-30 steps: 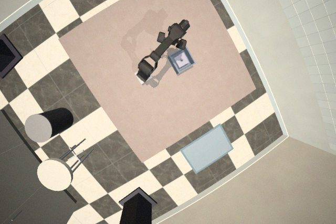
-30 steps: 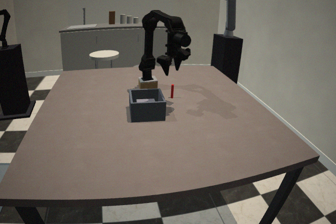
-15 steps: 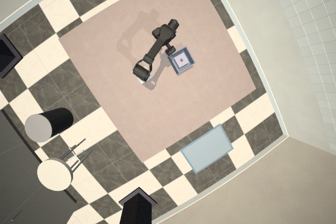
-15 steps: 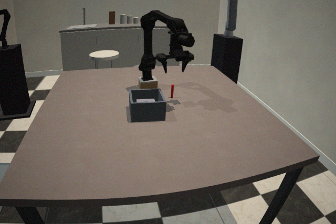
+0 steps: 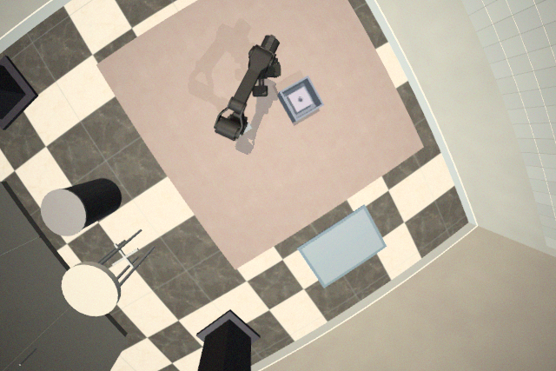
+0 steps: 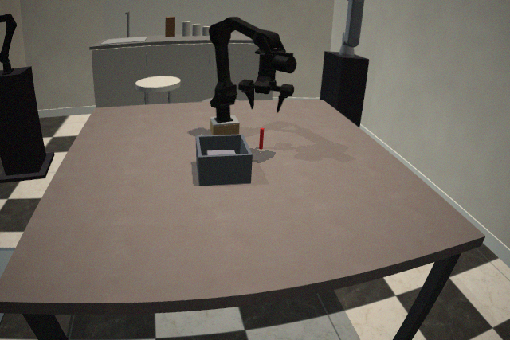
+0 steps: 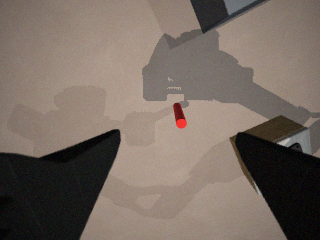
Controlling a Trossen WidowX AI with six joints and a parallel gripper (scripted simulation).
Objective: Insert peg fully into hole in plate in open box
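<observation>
My gripper is now 15 cm above the red peg and 3 cm past it. From my hand the other things lie so: grey-blue box: 18 cm to the right, 17 cm below, 11 cm ahead; light grey plate: 18 cm to the right, 15 cm below, 11 cm ahead.
</observation>
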